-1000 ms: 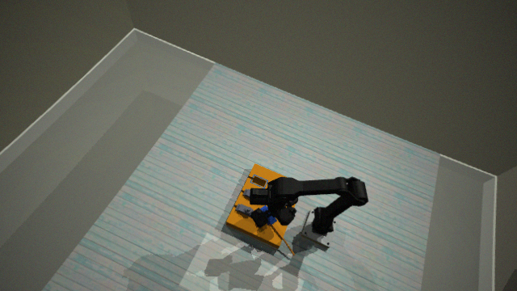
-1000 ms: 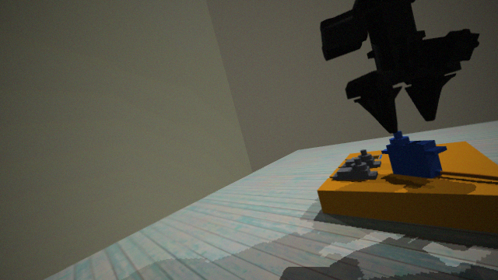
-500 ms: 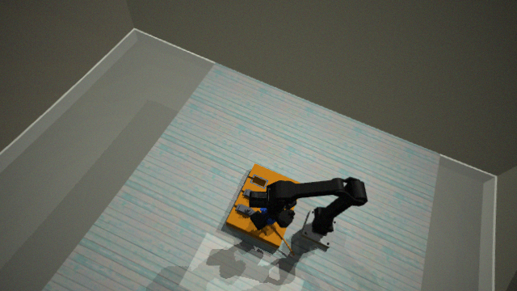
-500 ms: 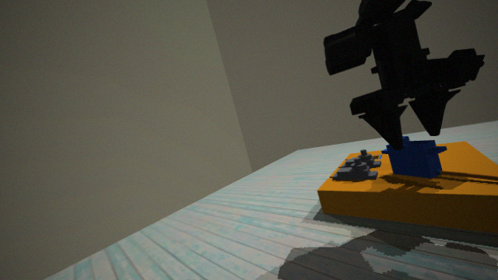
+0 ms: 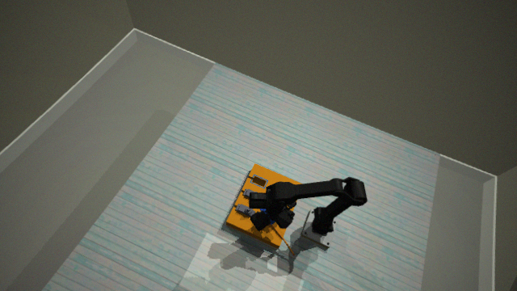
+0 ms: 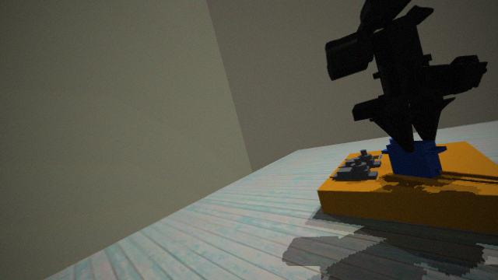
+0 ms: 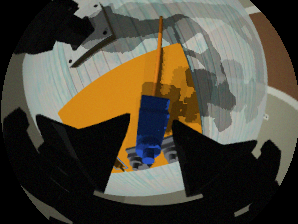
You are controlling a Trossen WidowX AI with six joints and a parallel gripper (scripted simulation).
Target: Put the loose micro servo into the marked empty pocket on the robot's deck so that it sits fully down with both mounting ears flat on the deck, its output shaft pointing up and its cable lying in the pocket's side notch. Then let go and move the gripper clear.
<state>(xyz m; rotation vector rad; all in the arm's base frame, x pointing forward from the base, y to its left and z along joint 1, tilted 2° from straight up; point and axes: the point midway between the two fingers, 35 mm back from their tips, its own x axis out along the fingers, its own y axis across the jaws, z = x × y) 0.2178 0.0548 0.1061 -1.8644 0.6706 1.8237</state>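
Now: the orange deck 7 cm to the right of my gripper tip, 7 cm below it and 1 cm behind it.
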